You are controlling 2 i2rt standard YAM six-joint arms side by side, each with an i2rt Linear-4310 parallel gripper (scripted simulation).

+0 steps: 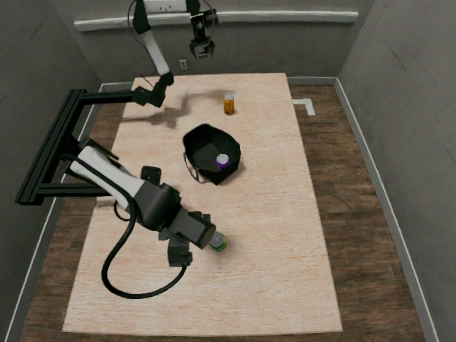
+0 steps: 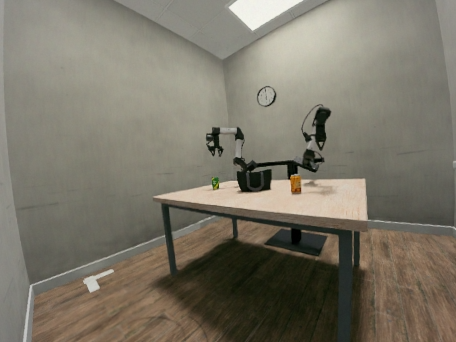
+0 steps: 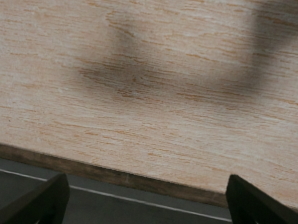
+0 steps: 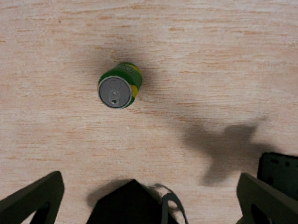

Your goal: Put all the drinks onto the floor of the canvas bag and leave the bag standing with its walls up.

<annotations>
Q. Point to a black canvas bag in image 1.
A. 197, 138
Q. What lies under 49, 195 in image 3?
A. My left gripper.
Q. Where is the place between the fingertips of my right gripper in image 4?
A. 149, 180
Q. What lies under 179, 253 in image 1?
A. My right gripper.
</annotations>
